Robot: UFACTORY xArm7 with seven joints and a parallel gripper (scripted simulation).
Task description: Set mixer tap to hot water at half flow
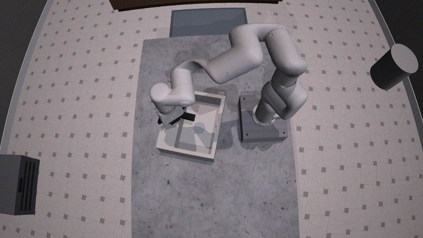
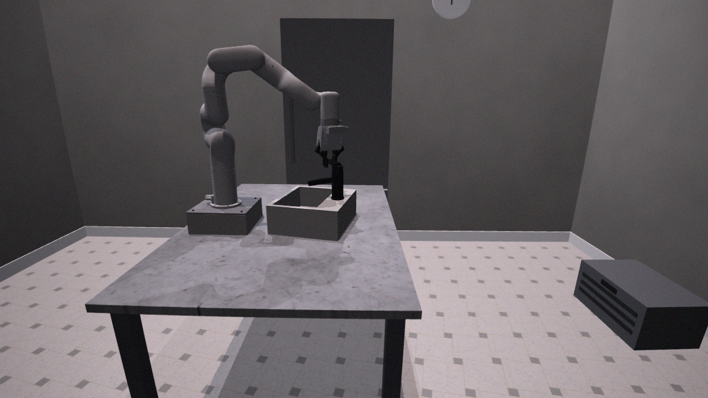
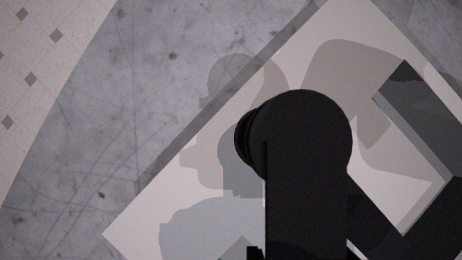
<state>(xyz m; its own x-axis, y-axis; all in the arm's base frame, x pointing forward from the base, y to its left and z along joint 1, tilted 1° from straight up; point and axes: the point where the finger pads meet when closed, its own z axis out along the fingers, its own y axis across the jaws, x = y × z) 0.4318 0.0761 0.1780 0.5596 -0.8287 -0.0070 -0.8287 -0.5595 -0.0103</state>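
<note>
The lever is 1 cm ahead of my hand and 2 cm to the right of it. Round my hand: black mixer tap 2 cm ahead, 4 cm to the right, 4 cm below; then grey sink block 8 cm behind, 3 cm to the right, 23 cm below.
</note>
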